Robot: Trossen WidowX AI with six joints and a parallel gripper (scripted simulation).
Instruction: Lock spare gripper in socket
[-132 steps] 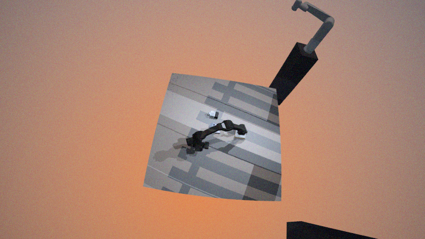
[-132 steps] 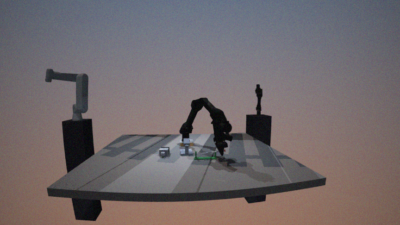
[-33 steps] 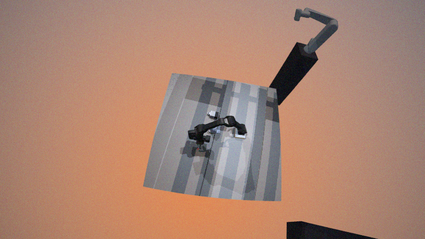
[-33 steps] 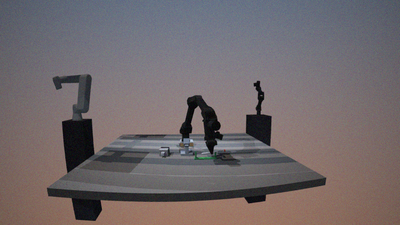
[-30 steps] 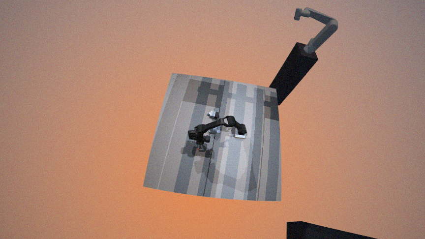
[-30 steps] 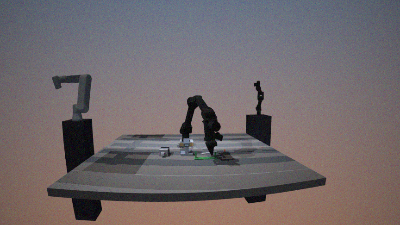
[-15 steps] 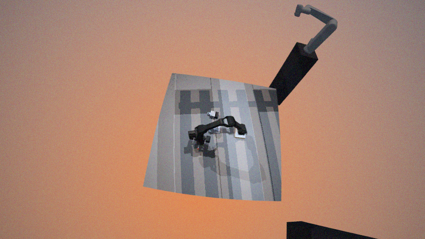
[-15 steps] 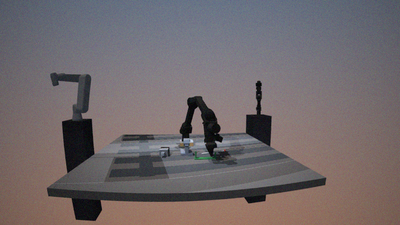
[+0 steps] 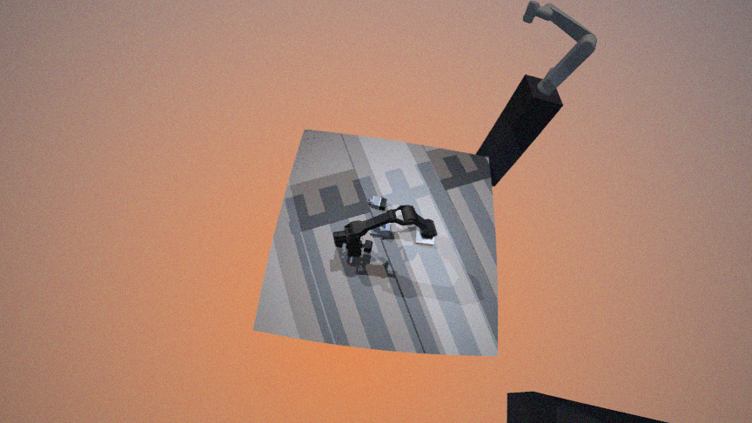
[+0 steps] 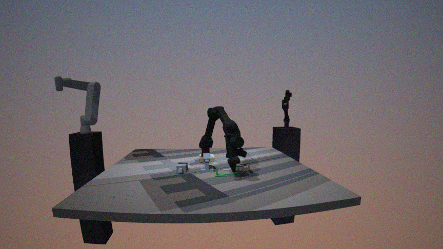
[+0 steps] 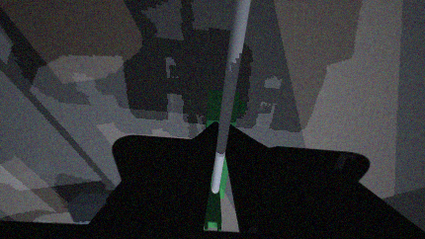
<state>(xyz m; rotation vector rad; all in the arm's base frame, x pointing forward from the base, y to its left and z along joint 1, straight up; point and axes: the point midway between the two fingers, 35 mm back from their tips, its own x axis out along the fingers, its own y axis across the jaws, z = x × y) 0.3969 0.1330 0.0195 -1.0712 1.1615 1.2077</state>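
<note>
The green bracket lies 40 mm to the right of my gripper tip and 10 mm above it. Also, from my gripper tip: spare gripper (100 mm behind, 300 mm to the right); then socket (120 mm behind, 150 mm to the right, 40 mm above).
</note>
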